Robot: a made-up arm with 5 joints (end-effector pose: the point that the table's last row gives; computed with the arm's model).
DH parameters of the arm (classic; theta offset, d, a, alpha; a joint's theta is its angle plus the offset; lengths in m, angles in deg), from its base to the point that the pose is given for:
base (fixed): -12.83 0 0.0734 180
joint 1: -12.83 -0.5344 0.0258 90
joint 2: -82.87 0 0.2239 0
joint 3: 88.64 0 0.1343 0
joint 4: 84.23 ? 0.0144 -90
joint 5: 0 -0.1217 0.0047 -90
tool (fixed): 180 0.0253 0 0
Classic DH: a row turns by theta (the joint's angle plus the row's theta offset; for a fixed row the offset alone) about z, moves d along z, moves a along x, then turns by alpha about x.
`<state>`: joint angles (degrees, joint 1 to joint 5).
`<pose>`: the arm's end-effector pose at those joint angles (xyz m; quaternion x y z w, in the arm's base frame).
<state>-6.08 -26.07 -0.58 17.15 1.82</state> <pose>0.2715 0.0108 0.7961 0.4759 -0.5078 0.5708 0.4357</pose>
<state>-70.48 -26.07 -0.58 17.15 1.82</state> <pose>0.1335 0.1757 0.7961 0.6733 -0.1762 0.7152 0.0646</pose>
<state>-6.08 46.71 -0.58 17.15 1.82</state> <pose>0.3969 0.0242 0.4439 0.6924 -0.1159 0.2107 0.6803</pose>
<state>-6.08 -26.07 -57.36 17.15 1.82</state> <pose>0.1182 -0.0055 0.9814 0.1707 -0.6815 0.7015 0.1193</pose>
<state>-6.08 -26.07 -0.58 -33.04 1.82</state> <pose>0.2259 0.0059 0.8899 0.2098 -0.6693 0.6948 0.1591</pose>
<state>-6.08 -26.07 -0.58 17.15 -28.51</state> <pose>0.2729 0.0164 0.7839 0.6086 -0.6041 0.4264 0.2877</pose>
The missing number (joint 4, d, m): 0.0312
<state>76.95 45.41 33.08 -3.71 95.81</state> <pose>0.1586 -0.2628 0.4225 0.5980 0.1089 0.1207 0.7849</pose>
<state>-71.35 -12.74 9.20 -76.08 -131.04</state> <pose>0.0836 0.1801 0.8662 -0.7463 -0.1049 0.1686 0.6353</pose>
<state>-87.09 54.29 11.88 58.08 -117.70</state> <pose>0.0330 0.1528 0.4327 0.4484 -0.2231 -0.1337 0.8552</pose>
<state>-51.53 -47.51 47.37 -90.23 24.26</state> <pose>0.0803 0.0047 0.8135 -0.1649 0.6886 -0.6858 0.1685</pose>
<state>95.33 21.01 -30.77 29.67 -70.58</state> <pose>0.0646 -0.3835 0.6623 -0.0160 -0.9711 -0.1779 0.1580</pose>
